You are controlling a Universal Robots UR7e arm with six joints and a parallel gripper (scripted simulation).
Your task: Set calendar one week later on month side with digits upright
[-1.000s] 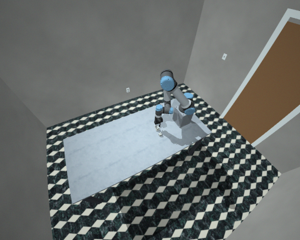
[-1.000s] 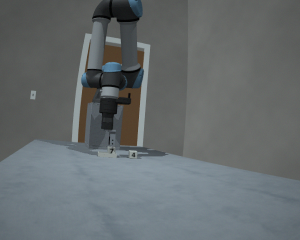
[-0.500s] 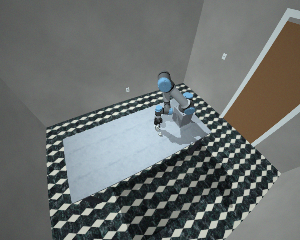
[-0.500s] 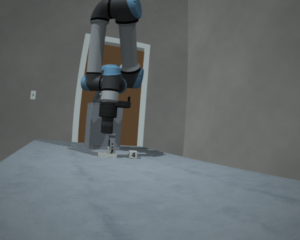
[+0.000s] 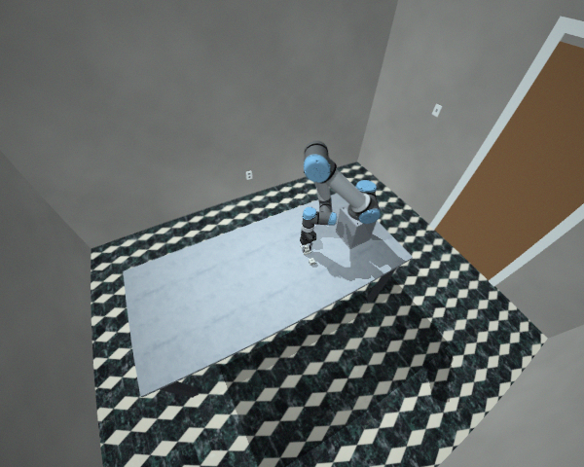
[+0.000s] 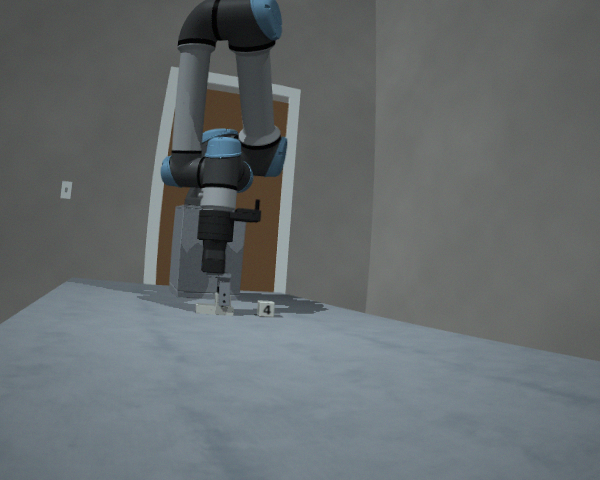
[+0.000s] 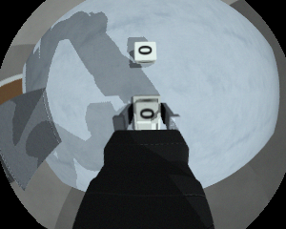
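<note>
Now: the white calendar tray 30 mm below my hand and 20 mm to the right of it.
</note>
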